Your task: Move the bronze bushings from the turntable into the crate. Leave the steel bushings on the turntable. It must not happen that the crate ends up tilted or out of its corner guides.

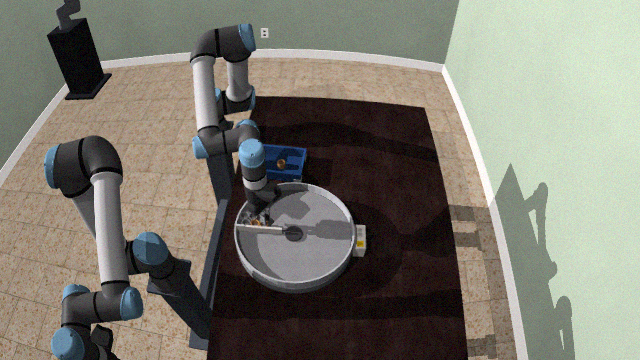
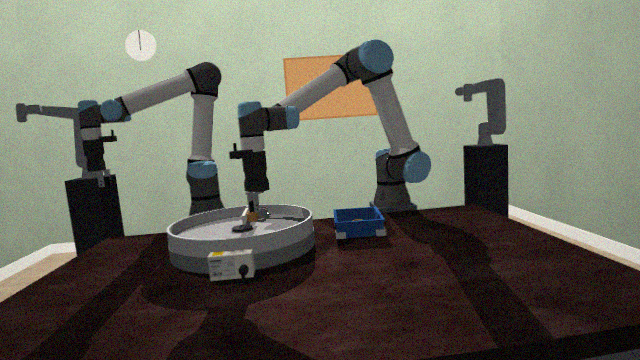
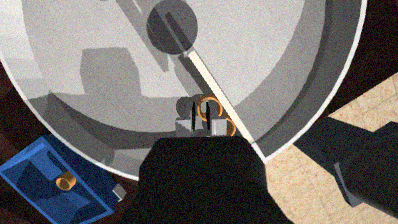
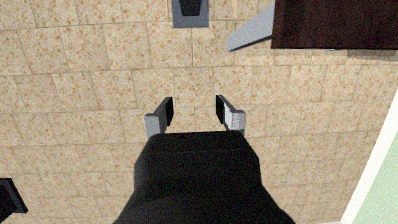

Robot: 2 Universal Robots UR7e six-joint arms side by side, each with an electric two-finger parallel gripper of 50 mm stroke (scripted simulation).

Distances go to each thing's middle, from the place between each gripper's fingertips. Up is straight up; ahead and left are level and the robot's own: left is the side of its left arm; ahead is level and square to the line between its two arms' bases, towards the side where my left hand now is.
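Labels:
With the blue crate (image 2: 372,220) to measure from, my left gripper (image 2: 254,211) is 330 mm to the right of it, 10 mm short of it and 80 mm above it.
My right hand (image 2: 105,185) is 980 mm to the right of the blue crate and 340 mm short of it, and it is also 160 mm above the crate.

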